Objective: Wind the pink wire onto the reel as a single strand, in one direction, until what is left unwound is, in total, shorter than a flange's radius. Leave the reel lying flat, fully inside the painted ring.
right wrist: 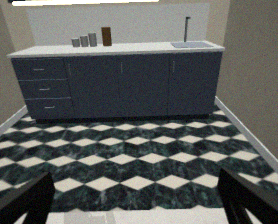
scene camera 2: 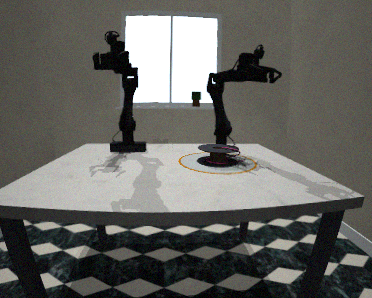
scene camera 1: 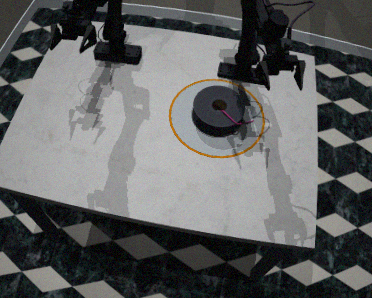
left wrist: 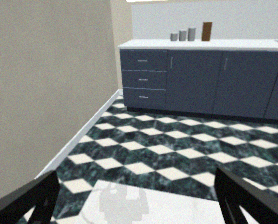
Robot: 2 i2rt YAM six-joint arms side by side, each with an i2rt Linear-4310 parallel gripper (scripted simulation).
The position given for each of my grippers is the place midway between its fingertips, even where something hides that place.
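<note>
Dark reel [scene camera 1: 207, 119]: out of frame in the left wrist view, out of frame in the right wrist view. My right gripper: [scene camera 1: 64, 50], [right wrist: 135, 178]. My left gripper: [scene camera 1: 285, 89], [left wrist: 136, 177].
</note>
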